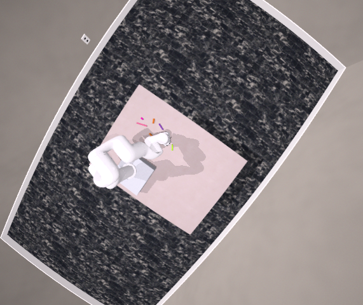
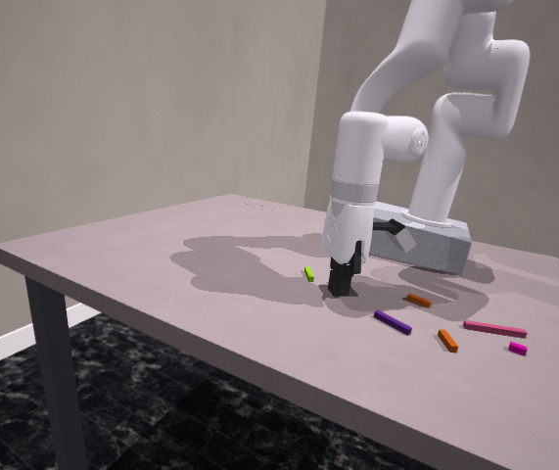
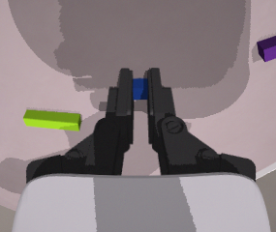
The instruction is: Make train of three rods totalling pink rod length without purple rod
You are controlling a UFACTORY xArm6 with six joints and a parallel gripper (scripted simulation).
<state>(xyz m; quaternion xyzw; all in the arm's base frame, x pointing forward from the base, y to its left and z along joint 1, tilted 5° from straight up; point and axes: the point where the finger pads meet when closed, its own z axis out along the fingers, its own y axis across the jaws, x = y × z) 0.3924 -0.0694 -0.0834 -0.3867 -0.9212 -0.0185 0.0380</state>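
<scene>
Now: hand 20 mm above the blue rod. Also, from my hand: lime rod: 30 mm behind, 80 mm to the right, 20 mm below; purple rod: 40 mm ahead, 110 mm to the left, 20 mm below; pink rod: 50 mm behind, 250 mm to the left, 20 mm below.
</scene>
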